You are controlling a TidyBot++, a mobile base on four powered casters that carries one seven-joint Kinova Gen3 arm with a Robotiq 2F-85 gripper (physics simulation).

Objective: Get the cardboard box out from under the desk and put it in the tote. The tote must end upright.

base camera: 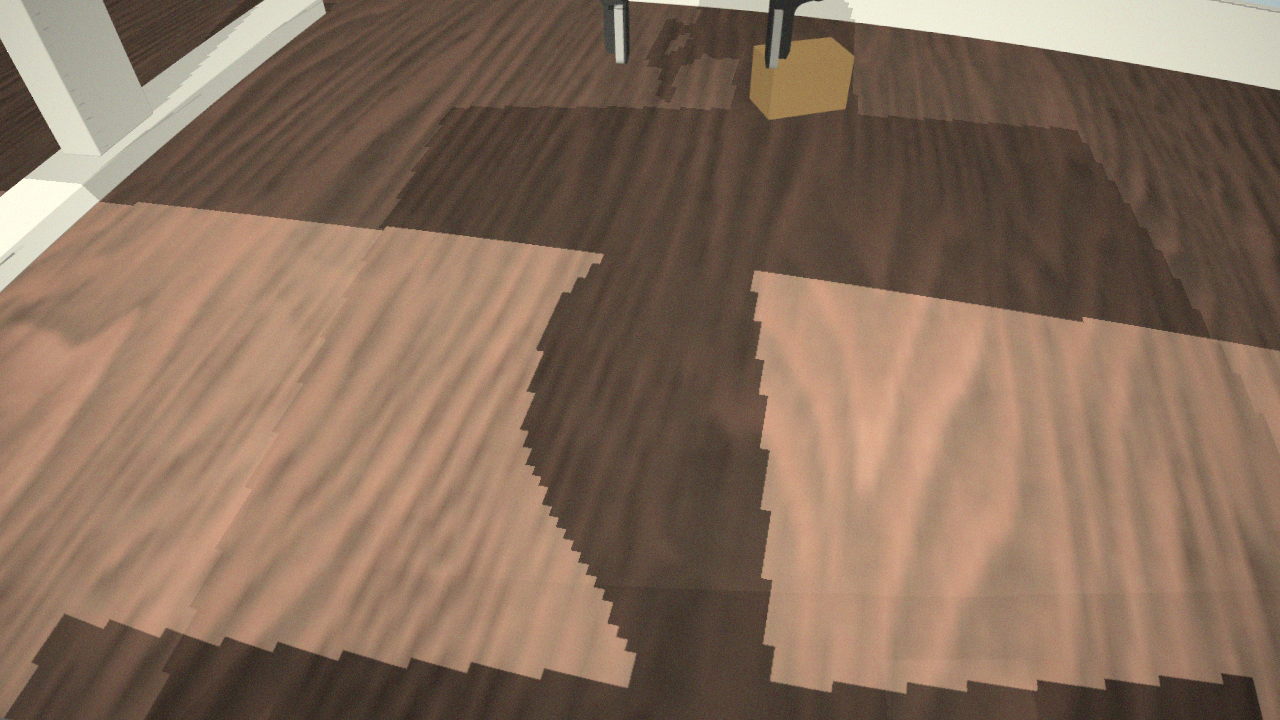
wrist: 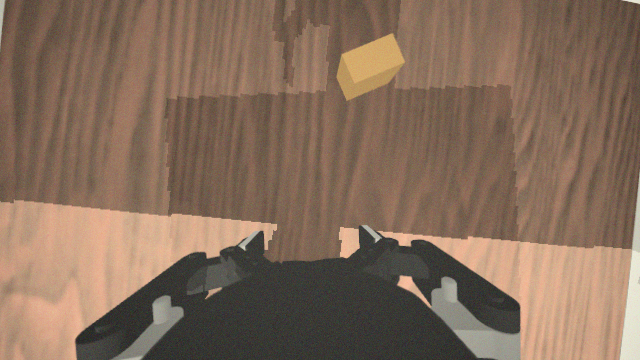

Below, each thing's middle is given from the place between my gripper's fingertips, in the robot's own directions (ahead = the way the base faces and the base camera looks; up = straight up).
Right now my hand is 220 mm short of the tan cardboard box (base camera: 815, 77), 100 mm to the left of it and 110 mm above it.
